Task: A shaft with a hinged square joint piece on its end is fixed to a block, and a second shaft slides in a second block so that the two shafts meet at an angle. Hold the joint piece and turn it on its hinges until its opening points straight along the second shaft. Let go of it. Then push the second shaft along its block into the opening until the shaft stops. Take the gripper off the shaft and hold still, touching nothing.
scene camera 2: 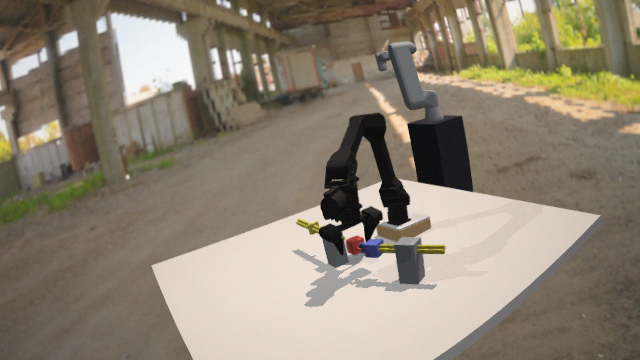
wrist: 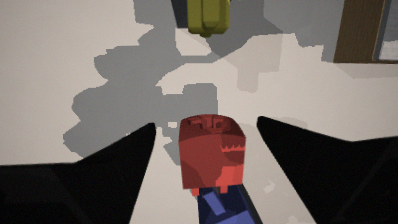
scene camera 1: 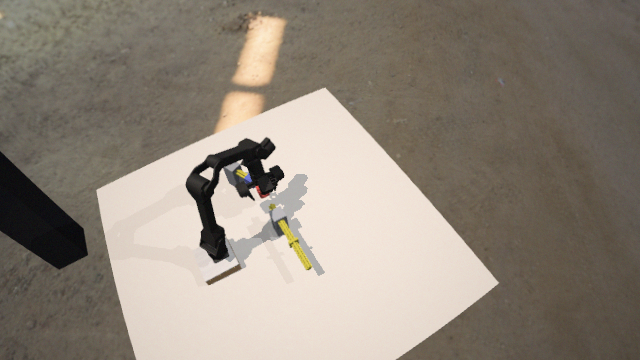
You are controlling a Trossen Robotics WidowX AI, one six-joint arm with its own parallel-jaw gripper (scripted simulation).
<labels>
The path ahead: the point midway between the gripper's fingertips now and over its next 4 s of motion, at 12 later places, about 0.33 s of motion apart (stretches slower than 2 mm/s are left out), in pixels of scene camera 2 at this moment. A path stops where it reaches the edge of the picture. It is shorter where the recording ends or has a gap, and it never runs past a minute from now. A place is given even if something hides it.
My gripper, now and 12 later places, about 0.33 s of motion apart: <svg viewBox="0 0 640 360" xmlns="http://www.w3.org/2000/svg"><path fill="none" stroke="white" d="M354 248L354 246L351 238L348 230L346 219L345 209L345 205L343 208L340 212L339 215L337 216L336 218L332 218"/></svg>
</labels>
